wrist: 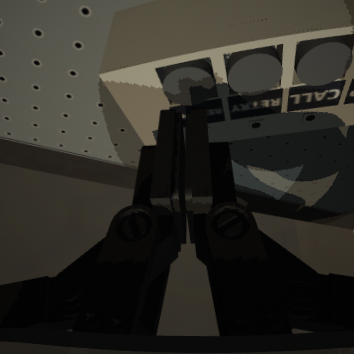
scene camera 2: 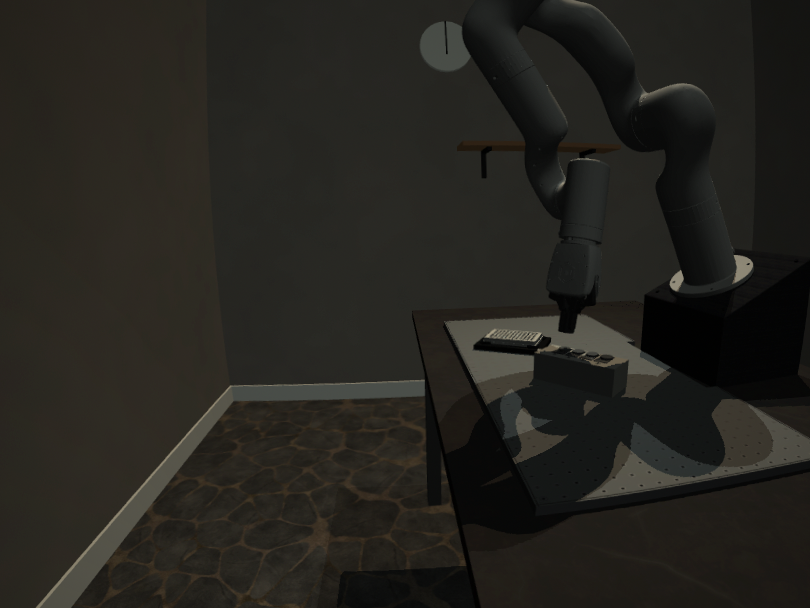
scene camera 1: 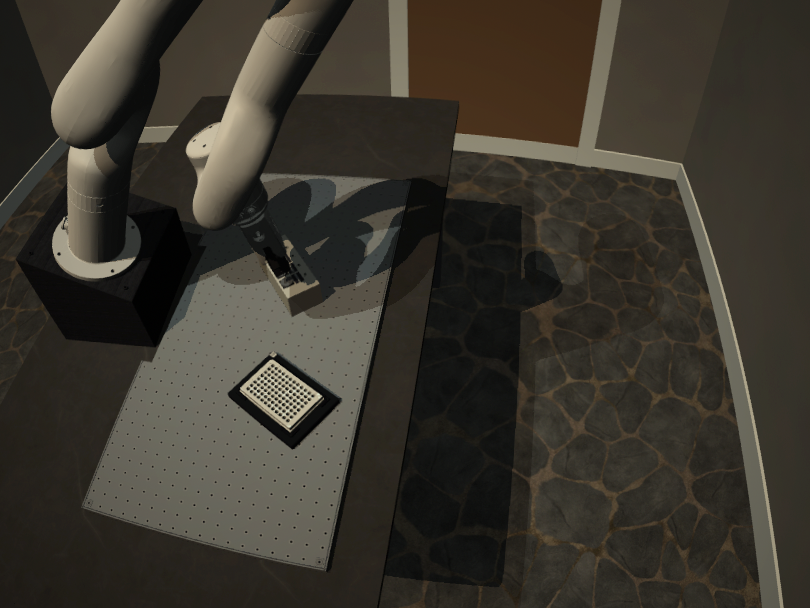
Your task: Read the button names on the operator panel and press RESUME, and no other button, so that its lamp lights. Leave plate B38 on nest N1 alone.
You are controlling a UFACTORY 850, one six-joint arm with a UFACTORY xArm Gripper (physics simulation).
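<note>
The beige operator panel stands on the perforated board. In the wrist view, the end button has a label partly hidden by the fingers; "RE" shows. Beside it are the RETRY button and the CALL button. No lit lamp shows. My gripper is shut and empty, pointing down. Its tips overlap the end button's label in the wrist view and appear slightly above the panel in scene camera 2. White plate B38 sits on the black nest N1.
The perforated board lies on the dark table. The arm's black base block stands beside the board. A wall shelf is in the background. Arm shadows fall across the panel and board.
</note>
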